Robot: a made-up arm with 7 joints. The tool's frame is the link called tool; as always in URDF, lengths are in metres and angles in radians. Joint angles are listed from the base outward. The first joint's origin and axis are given. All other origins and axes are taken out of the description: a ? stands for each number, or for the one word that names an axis. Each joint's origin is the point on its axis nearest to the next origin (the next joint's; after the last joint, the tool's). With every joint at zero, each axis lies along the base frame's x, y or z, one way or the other. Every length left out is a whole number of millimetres.
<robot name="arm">
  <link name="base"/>
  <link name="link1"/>
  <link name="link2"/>
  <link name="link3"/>
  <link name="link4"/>
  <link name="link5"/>
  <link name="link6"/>
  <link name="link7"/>
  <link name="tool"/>
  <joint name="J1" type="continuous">
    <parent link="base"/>
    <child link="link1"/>
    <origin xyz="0 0 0.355"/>
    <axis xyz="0 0 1"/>
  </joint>
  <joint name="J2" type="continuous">
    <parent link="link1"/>
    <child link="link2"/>
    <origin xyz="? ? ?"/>
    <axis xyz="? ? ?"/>
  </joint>
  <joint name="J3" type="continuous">
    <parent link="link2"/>
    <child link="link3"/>
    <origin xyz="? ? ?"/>
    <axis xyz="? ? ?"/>
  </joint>
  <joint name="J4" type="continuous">
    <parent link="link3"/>
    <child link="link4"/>
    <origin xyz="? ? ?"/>
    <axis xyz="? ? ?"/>
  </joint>
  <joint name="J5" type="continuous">
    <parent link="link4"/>
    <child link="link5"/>
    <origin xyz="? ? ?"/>
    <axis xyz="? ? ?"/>
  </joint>
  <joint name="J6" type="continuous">
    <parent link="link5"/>
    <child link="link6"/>
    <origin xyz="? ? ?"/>
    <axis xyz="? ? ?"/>
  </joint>
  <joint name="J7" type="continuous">
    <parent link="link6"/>
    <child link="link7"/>
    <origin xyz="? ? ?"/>
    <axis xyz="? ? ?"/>
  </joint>
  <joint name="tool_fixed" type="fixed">
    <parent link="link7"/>
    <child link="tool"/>
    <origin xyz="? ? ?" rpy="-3.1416 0 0"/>
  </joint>
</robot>
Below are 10 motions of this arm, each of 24 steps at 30 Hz.
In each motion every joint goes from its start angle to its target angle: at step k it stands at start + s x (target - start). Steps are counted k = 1, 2, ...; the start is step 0. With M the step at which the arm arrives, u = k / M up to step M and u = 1 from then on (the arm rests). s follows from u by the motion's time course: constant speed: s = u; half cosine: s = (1 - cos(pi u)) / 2; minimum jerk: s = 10 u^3 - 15 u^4 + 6 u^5.
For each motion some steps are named. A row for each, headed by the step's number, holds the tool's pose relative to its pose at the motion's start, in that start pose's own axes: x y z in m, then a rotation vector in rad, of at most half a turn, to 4 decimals.
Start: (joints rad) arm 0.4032 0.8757 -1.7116 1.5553 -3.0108 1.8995 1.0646
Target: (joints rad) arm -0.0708 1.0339 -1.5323 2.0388 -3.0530 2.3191 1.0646
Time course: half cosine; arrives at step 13
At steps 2, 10, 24:
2: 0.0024 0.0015 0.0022 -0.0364 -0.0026 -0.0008
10: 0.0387 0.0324 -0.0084 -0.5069 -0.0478 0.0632
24: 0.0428 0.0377 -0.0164 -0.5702 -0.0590 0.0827

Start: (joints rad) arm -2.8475 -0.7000 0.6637 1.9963 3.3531 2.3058 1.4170
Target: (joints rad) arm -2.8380 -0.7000 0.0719 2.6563 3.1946 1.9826 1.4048
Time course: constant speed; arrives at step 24
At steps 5, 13, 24:
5: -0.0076 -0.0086 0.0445 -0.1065 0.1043 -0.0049
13: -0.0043 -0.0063 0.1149 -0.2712 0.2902 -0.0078
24: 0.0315 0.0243 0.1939 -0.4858 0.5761 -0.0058

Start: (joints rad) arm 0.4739 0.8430 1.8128 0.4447 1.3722 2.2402 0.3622
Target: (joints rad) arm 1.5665 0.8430 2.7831 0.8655 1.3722 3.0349 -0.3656
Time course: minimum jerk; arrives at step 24
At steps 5, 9, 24:
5: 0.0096 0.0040 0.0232 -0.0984 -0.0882 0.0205
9: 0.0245 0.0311 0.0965 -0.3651 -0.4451 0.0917
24: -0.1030 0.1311 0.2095 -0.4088 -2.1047 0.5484

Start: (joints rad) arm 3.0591 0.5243 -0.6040 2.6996 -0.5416 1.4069 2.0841
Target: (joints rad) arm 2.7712 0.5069 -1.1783 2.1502 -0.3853 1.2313 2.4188
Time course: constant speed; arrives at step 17
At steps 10, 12, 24:
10: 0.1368 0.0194 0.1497 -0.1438 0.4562 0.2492
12: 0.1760 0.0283 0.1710 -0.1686 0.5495 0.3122
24: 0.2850 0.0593 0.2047 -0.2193 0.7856 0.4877

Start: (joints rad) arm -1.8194 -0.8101 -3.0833 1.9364 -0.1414 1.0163 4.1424
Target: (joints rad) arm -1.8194 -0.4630 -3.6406 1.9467 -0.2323 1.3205 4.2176
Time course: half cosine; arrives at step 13
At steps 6, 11, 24:
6: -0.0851 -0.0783 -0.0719 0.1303 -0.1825 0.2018
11: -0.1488 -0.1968 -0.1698 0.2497 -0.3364 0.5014
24: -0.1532 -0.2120 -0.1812 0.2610 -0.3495 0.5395

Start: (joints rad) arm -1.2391 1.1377 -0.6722 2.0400 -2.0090 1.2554 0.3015
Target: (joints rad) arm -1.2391 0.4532 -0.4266 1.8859 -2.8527 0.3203 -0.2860
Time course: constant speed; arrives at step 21
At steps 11, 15, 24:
11: -0.0297 0.1002 0.0120 -0.2136 0.4166 -0.2497
15: -0.0549 0.1288 0.0115 -0.3371 0.5303 -0.3745
24: -0.1051 0.1597 0.0094 -0.5456 0.6512 -0.5997

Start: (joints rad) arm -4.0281 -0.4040 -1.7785 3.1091 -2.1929 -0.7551 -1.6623
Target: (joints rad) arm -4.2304 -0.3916 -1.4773 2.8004 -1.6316 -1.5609 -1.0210
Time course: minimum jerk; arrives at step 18
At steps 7, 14, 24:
7: -0.0242 0.0261 -0.0220 -0.2785 -0.1178 0.3637
14: -0.0654 0.0401 -0.0906 -0.9336 -0.3267 0.9972
24: -0.0676 0.0387 -0.0997 -1.0213 -0.3482 1.0574

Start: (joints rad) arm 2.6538 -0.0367 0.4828 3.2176 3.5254 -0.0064 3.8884
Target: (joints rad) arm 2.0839 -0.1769 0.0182 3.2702 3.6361 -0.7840 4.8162
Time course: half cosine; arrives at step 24
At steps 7, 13, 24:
7: -0.0037 0.0051 -0.0132 -0.0807 -0.1106 -0.0004
13: 0.0001 0.0161 -0.0431 -0.3139 -0.2138 -0.0163
24: 0.0189 0.0199 -0.0835 -0.6270 -0.1132 -0.0561

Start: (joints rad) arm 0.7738 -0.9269 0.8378 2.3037 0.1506 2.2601 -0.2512
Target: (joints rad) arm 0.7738 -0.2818 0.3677 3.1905 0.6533 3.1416 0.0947
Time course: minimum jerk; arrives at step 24
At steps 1, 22, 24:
1: -0.0001 0.0001 0.0000 0.0006 -0.0001 0.0003
22: -0.1347 0.1255 0.0463 0.4279 -0.3367 0.2903
24: -0.1353 0.1258 0.0469 0.4277 -0.3397 0.2913

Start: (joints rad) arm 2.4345 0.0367 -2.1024 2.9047 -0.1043 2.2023 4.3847
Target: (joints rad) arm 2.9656 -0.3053 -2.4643 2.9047 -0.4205 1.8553 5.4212
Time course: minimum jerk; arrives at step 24
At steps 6, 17, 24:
6: -0.0154 0.0031 0.0063 -0.0165 0.0022 0.1313
17: -0.0882 0.0397 0.0941 -0.0536 -0.0241 0.9993
24: -0.0922 0.0499 0.1180 -0.0581 -0.0460 1.1540

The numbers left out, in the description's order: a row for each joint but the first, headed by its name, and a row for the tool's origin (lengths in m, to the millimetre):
J2: xyz 0 0 0, axis 0 1 0
J3: xyz 0 0 0.219, axis 0 0 1
J4: xyz 0.072 0 0, axis 0 -1 0
J5: xyz 0.056 0 -0.247, axis 0 0 -1
J6: xyz 0 0 0, axis 0 1 0
J7: xyz 0.091 0 -0.117, axis 0 0 -1
tool: xyz 0 0 0

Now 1 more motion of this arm.
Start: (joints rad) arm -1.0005 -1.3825 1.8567 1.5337 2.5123 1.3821 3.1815
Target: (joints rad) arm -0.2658 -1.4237 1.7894 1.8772 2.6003 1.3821 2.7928
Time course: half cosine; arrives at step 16
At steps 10, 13, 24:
10: 0.3220 0.0323 0.1485 -0.0309 0.6266 -0.6272
13: 0.4426 0.0151 0.1551 -0.0802 0.8429 -0.8085
24: 0.4877 0.0052 0.1516 -0.1038 0.9257 -0.8728

